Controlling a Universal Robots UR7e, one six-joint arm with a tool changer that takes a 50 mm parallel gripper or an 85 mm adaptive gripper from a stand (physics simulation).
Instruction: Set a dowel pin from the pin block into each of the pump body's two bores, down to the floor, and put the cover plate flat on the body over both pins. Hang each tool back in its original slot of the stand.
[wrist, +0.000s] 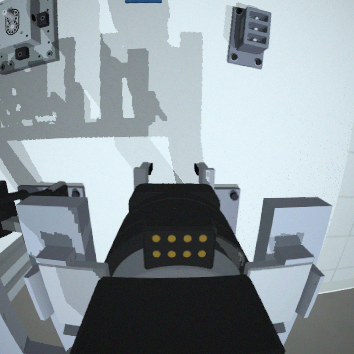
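Places are measured from the arm's base along level axes (x ahead, y left, z up), in millimetres.
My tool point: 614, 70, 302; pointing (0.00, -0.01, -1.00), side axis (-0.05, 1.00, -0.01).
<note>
Ahead of a thing's pixels: the offset from my tool point to its top centre, as dx, dy, dz. "spot": to the spot under its first point.
The parallel gripper (173, 169) is below the wrist, between the stand's uprights. Its two grey fingers with dark tips stand wide apart, with no thing between them. Two rows of gold contacts show on its black upper part; whether it is fully locked to the arm cannot be told. The stand (297, 225) rises on both sides. Part of the pump body (31, 31) shows at the upper left, with an oval speckled area on its top. The pin block {-221, +114, -289} (255, 29), grey with three recesses holding small bright spots, is at the upper right. The cover plate cannot be made out separately.
Black parts of the other tool {spot: +7, -142, -120} (9, 207) show at the left edge, beside the stand. A blue edge {spot: -267, -61, -324} (143, 1) shows at the top. Grey base plates with screws lie behind the gripper. Shadows of the stand fall across the pale table. The table's edge and floor show at the right.
</note>
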